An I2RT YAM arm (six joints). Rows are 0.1 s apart.
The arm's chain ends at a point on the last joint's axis. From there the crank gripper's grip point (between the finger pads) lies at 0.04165 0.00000 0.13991 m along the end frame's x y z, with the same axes.
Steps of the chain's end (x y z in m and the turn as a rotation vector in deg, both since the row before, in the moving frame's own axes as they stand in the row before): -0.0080 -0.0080 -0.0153 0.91 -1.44 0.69; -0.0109 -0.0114 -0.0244 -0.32 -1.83 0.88; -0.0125 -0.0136 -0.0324 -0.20 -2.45 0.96; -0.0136 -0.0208 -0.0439 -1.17 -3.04 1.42; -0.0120 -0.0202 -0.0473 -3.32 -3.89 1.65; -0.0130 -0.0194 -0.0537 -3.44 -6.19 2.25; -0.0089 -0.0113 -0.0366 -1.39 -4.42 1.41
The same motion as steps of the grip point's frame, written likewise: -0.0115 -0.0097 -0.0143 0.91 -1.44 0.69; -0.0154 -0.0100 -0.0231 -0.32 -1.83 0.88; -0.0185 -0.0125 -0.0307 -0.20 -2.45 0.96; -0.0211 -0.0170 -0.0419 -1.17 -3.04 1.42; -0.0217 -0.0110 -0.0451 -3.32 -3.89 1.65; -0.0285 -0.0096 -0.0503 -3.44 -6.19 2.25; -0.0199 -0.0070 -0.0339 -1.39 -4.42 1.41
